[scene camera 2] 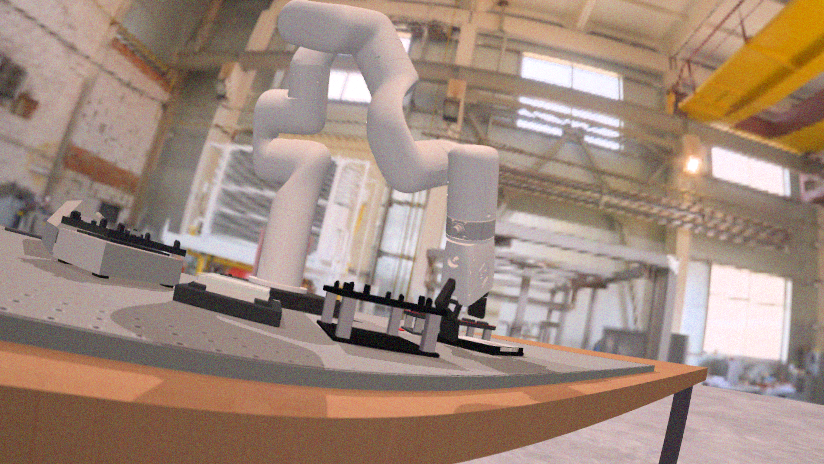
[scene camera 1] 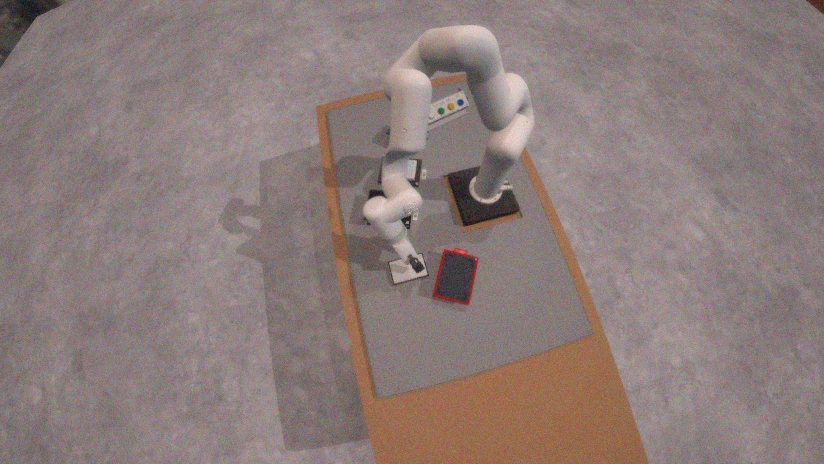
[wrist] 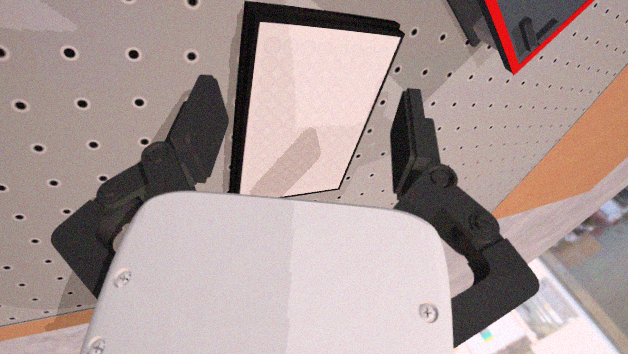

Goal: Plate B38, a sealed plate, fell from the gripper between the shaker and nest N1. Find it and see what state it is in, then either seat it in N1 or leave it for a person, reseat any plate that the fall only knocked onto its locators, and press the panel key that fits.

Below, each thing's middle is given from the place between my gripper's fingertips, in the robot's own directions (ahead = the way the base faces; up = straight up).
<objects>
Now: hand 53 cm to the left of the shaker (scene camera 2: pixel 103 258).
</objects>
